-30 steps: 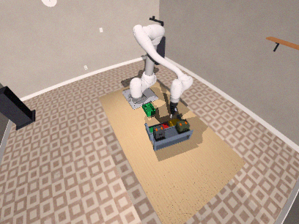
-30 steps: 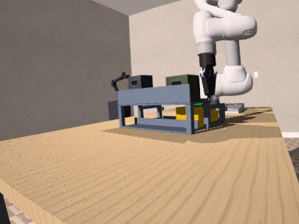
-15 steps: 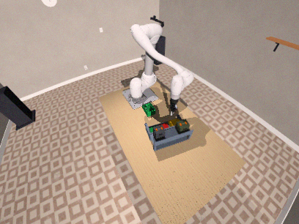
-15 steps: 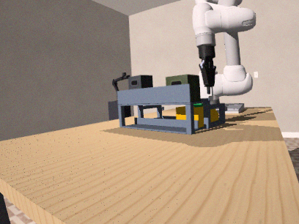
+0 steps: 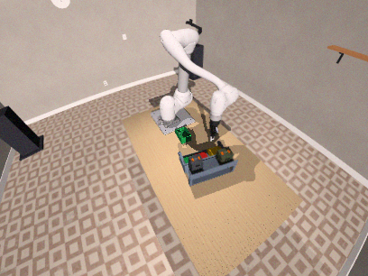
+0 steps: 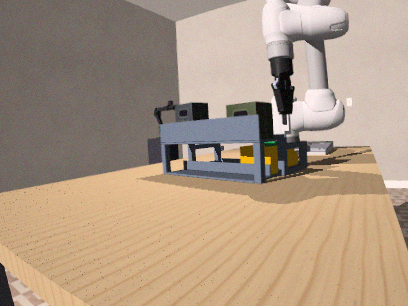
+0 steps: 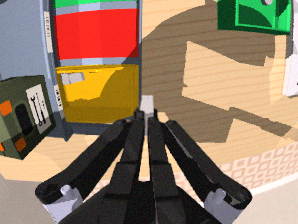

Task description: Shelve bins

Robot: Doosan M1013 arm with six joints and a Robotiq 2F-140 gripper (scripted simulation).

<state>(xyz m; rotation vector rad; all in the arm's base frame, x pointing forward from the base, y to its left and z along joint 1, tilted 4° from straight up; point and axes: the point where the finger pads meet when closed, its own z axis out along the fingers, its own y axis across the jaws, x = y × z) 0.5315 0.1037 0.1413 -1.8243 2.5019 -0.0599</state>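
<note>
My hand is 27 cm past the green bin, 11 cm to the left of it and 10 cm above it. From my hand the other things lie so: dark box 28 cm to the right, 12 cm ahead, 2 cm above; then yellow bin 11 cm ahead, 10 cm below, 3 cm to the right.
</note>
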